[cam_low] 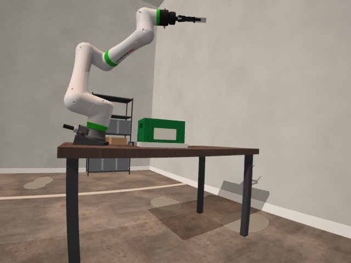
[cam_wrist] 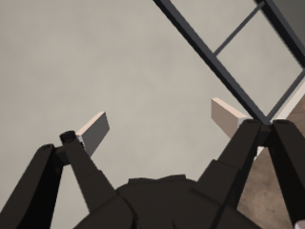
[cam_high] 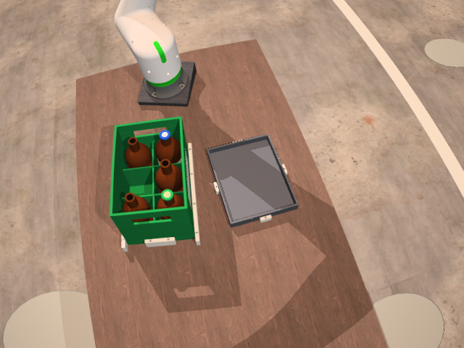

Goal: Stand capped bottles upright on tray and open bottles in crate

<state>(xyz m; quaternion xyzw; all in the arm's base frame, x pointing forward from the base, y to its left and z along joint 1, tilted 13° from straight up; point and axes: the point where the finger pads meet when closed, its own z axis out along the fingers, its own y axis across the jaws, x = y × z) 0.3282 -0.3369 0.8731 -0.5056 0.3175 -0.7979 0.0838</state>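
The green crate is 71 cm below my hand, 31 cm to the left of it and 8 cm behind it. Round my hand: grey tray (78 cm below, 57 cm to the left, 6 cm behind); then capped brown bottle (71 cm below, 34 cm to the left, 1 cm ahead).
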